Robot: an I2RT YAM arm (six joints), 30 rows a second.
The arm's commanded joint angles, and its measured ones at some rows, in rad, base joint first. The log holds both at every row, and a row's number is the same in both.
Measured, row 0:
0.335, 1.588, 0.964, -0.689, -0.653, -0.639
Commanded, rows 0 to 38:
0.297, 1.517, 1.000, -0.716, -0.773, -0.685
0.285, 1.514, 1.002, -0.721, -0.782, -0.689
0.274, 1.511, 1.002, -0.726, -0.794, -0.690
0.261, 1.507, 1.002, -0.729, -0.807, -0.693
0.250, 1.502, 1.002, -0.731, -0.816, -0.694
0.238, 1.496, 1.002, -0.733, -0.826, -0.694
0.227, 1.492, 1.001, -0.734, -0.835, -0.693
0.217, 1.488, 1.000, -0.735, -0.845, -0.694
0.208, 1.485, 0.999, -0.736, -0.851, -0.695
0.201, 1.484, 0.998, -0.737, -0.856, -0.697
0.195, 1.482, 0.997, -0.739, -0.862, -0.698
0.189, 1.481, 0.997, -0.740, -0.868, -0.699
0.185, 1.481, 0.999, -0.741, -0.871, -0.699
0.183, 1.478, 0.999, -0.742, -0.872, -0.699
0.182, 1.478, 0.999, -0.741, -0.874, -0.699
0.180, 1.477, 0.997, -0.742, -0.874, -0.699
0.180, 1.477, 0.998, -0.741, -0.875, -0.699
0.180, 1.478, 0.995, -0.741, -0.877, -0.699
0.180, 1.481, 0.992, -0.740, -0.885, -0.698
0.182, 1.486, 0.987, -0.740, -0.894, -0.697
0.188, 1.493, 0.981, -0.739, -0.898, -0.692
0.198, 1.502, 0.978, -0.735, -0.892, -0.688
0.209, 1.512, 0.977, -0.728, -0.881, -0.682
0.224, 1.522, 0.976, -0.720, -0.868, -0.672
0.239, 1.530, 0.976, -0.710, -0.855, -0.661
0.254, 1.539, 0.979, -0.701, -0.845, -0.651
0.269, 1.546, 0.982, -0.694, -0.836, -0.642
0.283, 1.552, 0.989, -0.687, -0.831, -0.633
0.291, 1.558, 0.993, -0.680, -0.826, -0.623
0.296, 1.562, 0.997, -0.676, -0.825, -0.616
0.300, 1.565, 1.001, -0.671, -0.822, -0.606
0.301, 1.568, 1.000, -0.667, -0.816, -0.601
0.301, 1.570, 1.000, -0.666, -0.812, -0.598
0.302, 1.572, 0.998, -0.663, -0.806, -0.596
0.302, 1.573, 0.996, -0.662, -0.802, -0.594
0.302, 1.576, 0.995, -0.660, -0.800, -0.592
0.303, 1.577, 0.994, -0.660, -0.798, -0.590
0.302, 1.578, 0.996, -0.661, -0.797, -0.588
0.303, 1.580, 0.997, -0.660, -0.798, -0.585
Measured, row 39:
0.302, 1.579, 0.965, -0.693, -0.804, -0.610
